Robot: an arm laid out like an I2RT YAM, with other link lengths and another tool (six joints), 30 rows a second.
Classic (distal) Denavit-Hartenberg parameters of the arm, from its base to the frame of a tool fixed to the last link. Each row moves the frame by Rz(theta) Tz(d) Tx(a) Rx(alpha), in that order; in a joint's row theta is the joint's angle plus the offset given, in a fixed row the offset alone. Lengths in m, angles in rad.
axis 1: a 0.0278; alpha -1.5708; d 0.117; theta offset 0
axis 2: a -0.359; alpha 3.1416; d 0; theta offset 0
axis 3: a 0.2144; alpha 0; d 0; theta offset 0.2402
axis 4: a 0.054; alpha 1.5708; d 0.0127; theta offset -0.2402
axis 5: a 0; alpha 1.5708; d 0.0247; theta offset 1.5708
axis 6: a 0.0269; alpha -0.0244; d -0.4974; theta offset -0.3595
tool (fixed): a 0; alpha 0; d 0.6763; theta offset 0
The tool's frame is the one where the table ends.
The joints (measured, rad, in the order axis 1, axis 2, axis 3, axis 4, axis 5, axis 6), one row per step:
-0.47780 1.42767 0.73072 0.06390 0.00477 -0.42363
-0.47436 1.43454 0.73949 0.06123 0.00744 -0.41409
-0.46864 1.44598 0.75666 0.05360 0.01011 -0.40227
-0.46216 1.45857 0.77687 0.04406 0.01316 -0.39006
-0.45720 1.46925 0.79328 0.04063 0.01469 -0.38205
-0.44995 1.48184 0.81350 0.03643 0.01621 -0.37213
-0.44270 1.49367 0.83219 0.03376 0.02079 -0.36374
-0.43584 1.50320 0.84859 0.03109 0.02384 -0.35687
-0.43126 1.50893 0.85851 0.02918 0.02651 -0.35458
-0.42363 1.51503 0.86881 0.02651 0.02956 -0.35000
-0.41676 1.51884 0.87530 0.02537 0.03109 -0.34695
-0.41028 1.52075 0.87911 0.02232 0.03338 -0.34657
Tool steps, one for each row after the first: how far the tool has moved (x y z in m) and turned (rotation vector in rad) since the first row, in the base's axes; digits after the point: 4 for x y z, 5 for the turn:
0.0024 -0.0005 0.0004 0.00576 -0.00217 -0.00436
0.0069 -0.0012 0.0014 0.01364 -0.00416 -0.00780
0.0120 -0.0019 0.0029 0.02159 -0.00616 -0.01103
0.0169 -0.0027 0.0046 0.02550 -0.01076 -0.01203
0.0232 -0.0031 0.0069 0.03035 -0.01706 -0.01182
0.0290 -0.0039 0.0093 0.03217 -0.02275 -0.01314
0.0341 -0.0041 0.0115 0.03379 -0.02828 -0.01270
0.0372 -0.0042 0.0128 0.03311 -0.03052 -0.01158
0.0409 -0.0033 0.0140 0.03425 -0.03279 -0.00907
0.0437 -0.0020 0.0148 0.03511 -0.03486 -0.00519
0.0454 -0.0005 0.0151 0.03471 -0.03333 -0.00082

